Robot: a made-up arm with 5 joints. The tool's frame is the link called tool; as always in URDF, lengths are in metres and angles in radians.
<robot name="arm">
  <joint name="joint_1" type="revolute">
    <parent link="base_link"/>
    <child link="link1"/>
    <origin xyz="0 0 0.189"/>
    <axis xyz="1 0 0"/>
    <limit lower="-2.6" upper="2.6" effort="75" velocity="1.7"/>
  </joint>
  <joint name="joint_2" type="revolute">
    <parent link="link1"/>
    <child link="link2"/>
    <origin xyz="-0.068 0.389 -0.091"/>
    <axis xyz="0 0 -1"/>
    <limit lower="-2.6" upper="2.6" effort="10" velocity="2"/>
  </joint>
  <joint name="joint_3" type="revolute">
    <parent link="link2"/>
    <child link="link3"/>
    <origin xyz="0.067 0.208 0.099"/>
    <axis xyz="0 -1 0"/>
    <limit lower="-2.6" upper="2.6" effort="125" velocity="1.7"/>
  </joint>
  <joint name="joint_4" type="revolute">
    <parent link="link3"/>
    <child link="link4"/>
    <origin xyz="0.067 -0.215 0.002"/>
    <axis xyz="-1 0 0"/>
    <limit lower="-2.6" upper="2.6" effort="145" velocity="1.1"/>
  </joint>
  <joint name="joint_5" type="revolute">
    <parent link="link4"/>
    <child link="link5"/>
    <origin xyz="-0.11 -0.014 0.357"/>
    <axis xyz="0 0 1"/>
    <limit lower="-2.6" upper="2.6" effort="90" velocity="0.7"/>
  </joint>
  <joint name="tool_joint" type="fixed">
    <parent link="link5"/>
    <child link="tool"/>
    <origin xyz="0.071 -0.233 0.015"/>
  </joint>
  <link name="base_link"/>
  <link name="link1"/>
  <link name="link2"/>
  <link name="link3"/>
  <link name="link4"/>
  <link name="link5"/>
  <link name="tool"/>
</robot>
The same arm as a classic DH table. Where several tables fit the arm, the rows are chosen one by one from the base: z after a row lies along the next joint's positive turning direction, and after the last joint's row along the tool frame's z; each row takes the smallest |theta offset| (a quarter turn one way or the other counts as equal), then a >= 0, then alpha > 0; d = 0 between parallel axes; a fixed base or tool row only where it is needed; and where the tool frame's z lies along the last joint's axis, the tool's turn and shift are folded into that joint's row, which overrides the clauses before.
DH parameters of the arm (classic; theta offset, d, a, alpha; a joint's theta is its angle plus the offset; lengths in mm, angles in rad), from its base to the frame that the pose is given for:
base (fixed): 1.5708 189 0 1.5708
joint_1: 0 -68 389 1.5708
joint_2: 1.5708 -8 67 -1.5708
joint_3: 1.5708 7 2 -1.5708
joint_4: -1.5708 43 14 -1.5708
joint_5: 0.2958 0 243.6 0
tool (fixed): 1.275 372 0 0
Joint limits (rad, base to tool): -2.6..2.6 -2.6..2.6 -2.6..2.6 -2.6..2.6 -2.6..2.6

